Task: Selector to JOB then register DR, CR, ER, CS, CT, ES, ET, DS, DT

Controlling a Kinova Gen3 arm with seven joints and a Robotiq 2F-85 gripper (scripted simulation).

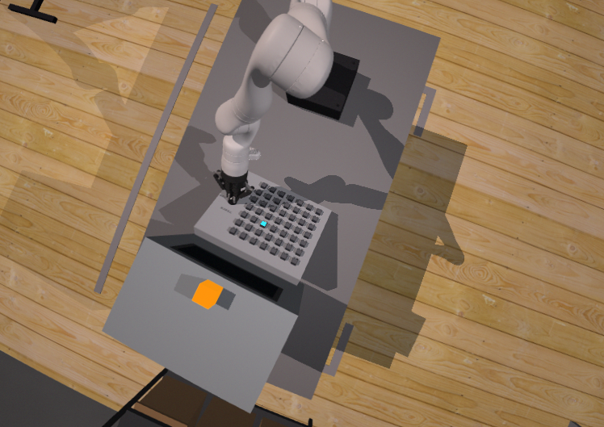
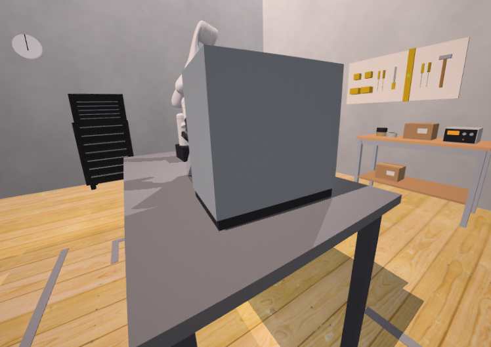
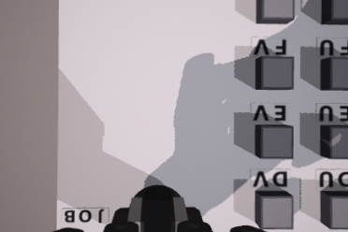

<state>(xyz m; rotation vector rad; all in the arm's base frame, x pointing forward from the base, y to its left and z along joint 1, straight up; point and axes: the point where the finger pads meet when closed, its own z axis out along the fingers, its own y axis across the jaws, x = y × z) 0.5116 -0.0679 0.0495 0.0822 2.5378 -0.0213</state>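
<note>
Now: hand 1 cm short of the black selector knob and 1 cm above it. Also, from my hand: grey keypad panel 11 cm to the left, 6 cm below, 4 cm ahead.
</note>
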